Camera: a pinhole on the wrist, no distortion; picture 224 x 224 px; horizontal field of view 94.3 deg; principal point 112.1 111.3 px. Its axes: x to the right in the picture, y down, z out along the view. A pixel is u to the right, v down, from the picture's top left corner.
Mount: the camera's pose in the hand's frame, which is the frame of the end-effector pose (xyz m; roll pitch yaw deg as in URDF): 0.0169 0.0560 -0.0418 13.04 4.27 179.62
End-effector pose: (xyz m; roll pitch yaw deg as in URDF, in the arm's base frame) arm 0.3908 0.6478 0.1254 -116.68 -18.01 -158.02
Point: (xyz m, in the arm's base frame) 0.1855 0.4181 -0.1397
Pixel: 55 76
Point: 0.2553 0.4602 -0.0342
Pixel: 55 102
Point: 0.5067 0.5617 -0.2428
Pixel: 166 80
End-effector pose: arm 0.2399 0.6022 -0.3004 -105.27 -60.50 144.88
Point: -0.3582 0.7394 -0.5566
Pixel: 98 37
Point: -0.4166 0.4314 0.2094
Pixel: outside the picture
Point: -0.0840 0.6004 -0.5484
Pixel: 135 68
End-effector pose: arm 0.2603 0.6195 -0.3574 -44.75 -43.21 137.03
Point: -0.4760 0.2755 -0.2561
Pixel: 57 28
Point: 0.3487 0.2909 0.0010
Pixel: 98 199
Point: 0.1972 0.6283 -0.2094
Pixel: outside the picture
